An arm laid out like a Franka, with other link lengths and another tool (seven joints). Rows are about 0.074 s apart.
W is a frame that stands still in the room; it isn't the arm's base.
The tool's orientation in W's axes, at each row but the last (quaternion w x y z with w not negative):
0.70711, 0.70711, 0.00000, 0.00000
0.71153, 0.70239, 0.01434, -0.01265
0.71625, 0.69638, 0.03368, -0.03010
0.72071, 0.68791, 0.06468, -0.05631
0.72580, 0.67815, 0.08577, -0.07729
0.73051, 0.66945, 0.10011, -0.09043
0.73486, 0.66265, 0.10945, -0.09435
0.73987, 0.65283, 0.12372, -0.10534
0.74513, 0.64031, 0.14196, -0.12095
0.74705, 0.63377, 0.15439, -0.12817
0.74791, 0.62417, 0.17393, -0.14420
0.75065, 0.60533, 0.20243, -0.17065
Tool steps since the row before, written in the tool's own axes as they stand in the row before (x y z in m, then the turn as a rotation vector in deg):
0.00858, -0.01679, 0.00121, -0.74, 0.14, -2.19
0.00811, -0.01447, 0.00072, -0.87, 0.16, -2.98
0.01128, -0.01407, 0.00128, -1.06, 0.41, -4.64
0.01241, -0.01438, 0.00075, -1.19, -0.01, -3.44
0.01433, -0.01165, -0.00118, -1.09, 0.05, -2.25
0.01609, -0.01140, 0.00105, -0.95, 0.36, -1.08
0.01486, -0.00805, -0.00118, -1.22, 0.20, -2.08
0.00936, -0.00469, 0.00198, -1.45, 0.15, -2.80
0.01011, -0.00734, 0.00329, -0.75, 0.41, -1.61
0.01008, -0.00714, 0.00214, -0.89, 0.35, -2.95
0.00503, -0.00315, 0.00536, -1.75, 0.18, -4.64
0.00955, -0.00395, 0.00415, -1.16, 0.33, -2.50
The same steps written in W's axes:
0.00858, -0.00121, -0.01679, -0.74, 2.19, 0.14
0.00755, -0.00089, -0.01476, -0.87, 2.98, 0.15
0.00998, -0.00163, -0.01499, -1.05, 4.65, 0.37
0.00979, -0.00133, -0.01624, -1.23, 3.43, 0.04
0.01126, 0.00044, -0.01468, -1.09, 2.24, 0.15
0.01250, -0.00201, -0.01516, -0.85, 1.11, 0.51
0.01191, 0.00043, -0.01204, -1.19, 2.08, 0.34
0.00747, -0.00250, -0.00718, -1.45, 2.79, 0.28
0.00694, -0.00434, -0.01000, -0.64, 1.65, 0.43
0.00665, -0.00324, -0.01012, -0.88, 2.96, 0.23
0.00358, -0.00583, -0.00414, -1.87, 4.59, 0.19
0.00663, -0.00499, -0.00742, -1.08, 2.53, 0.41

